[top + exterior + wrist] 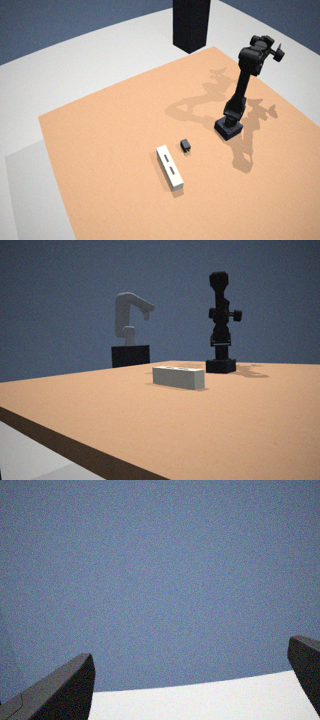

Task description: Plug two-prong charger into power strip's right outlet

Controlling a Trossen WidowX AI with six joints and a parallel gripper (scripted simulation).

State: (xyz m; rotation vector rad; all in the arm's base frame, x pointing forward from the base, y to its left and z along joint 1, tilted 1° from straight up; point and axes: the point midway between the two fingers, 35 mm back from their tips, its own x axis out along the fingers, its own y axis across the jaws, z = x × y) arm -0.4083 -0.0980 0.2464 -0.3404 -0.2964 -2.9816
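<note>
Right now the two-prong charger is 69 cm ahead of my gripper tip, 29 cm below it and 5 cm to the left of it.
</note>
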